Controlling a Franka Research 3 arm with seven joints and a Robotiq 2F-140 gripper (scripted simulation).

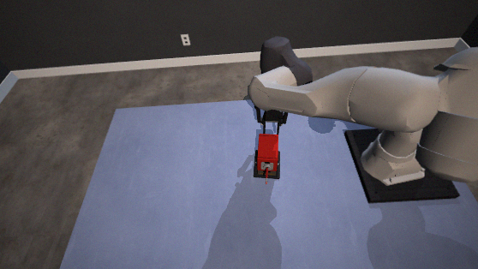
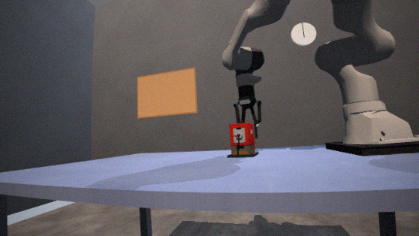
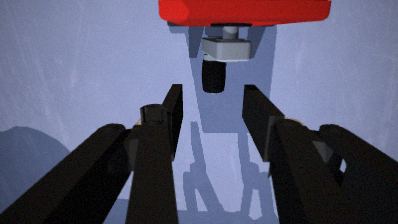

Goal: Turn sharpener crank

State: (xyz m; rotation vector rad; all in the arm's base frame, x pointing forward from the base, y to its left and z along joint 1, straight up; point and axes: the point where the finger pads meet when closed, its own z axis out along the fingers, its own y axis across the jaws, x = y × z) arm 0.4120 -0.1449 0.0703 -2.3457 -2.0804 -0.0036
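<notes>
The crank is 5 cm below my hand, 2 cm to the left of it and 1 cm ahead of it.
</notes>
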